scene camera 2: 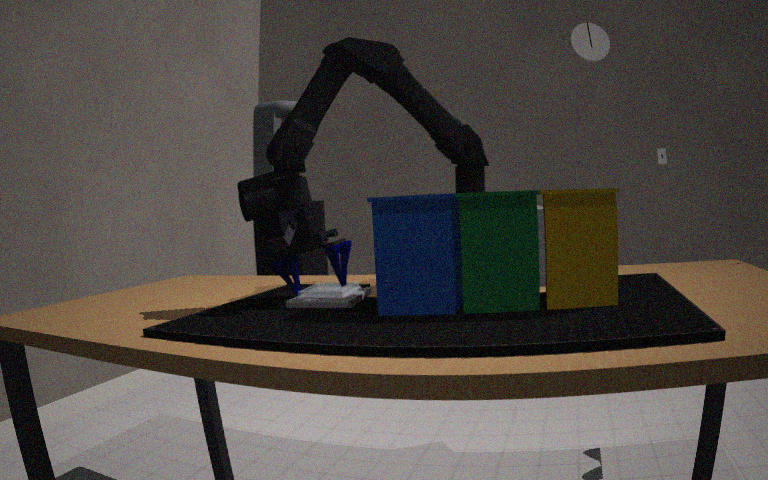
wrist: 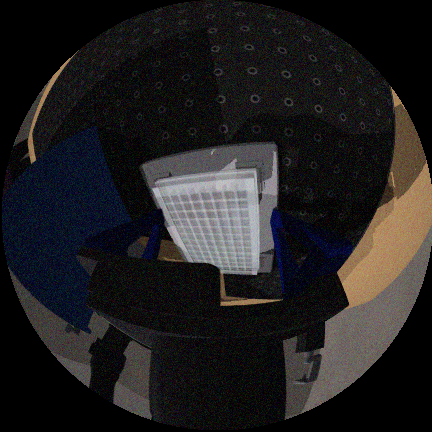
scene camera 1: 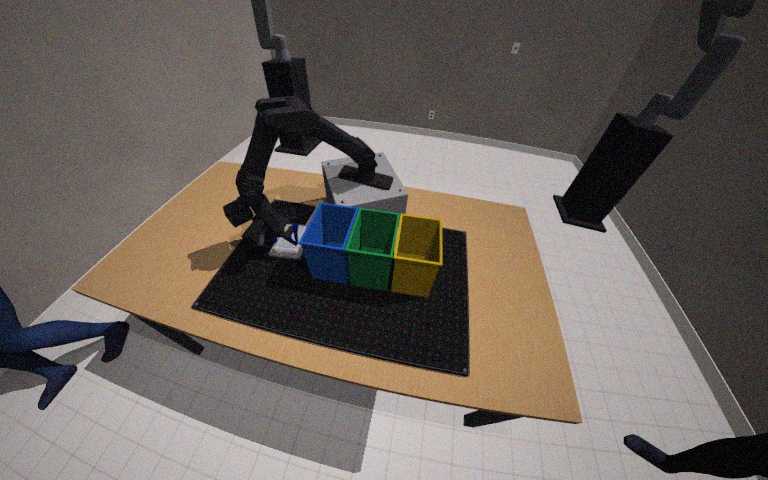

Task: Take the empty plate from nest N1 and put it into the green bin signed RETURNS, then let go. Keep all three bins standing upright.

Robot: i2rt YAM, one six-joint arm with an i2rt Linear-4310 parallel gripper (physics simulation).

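Seen in the pictures: gripper, fingertip midpoint: (scene camera 2: 320, 291) (wrist: 216, 214) (scene camera 1: 286, 242); arm's base, link origin: (scene camera 1: 366, 178).
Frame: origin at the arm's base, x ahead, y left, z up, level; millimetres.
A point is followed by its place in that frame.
A clear, pale plate with a grid of wells (scene camera 1: 289, 243) @[z -142, x 277, y -204 mm] (scene camera 2: 328, 290) @[z -138, x 293, y -194 mm] (wrist: 215, 220) @[z -145, x 269, y -214 mm] lies in a light grey nest (scene camera 1: 284, 254) @[z -152, x 322, y -201 mm] (scene camera 2: 322, 303) @[z -156, x 328, y -190 mm] (wrist: 205, 161) @[z -152, x 321, y -206 mm] on the black mat, left of the bins. No N1 label is readable. My gripper (scene camera 1: 286, 241) @[z -142, x 279, y -216 mm] (scene camera 2: 320, 288) @[z -142, x 279, y -216 mm] (wrist: 216, 214) @[z -142, x 279, y -216 mm] is open, its two blue fingers low on either side of the plate. In the wrist view a gap shows between the plate and the right finger. The green bin (scene camera 1: 370, 272) @[z -75, x 357, y 127 mm] (scene camera 2: 500, 260) @[z -86, x 358, y 121 mm] stands upright between the other two; its sign does not show.
The blue bin (scene camera 1: 328, 266) @[z -79, x 370, y -1 mm] (scene camera 2: 416, 260) @[z -81, x 371, y -5 mm] (wrist: 60, 215) @[z -77, x 311, y -76 mm] stands upright close beside the gripper, next to the nest. The yellow bin (scene camera 1: 414, 278) @[z -71, x 344, y 256 mm] (scene camera 2: 581, 254) @[z -82, x 345, y 250 mm] stands upright at the right end of the row. The arm's grey base box (scene camera 1: 368, 198) @[z -15, x 98, y 40 mm] is behind the bins.
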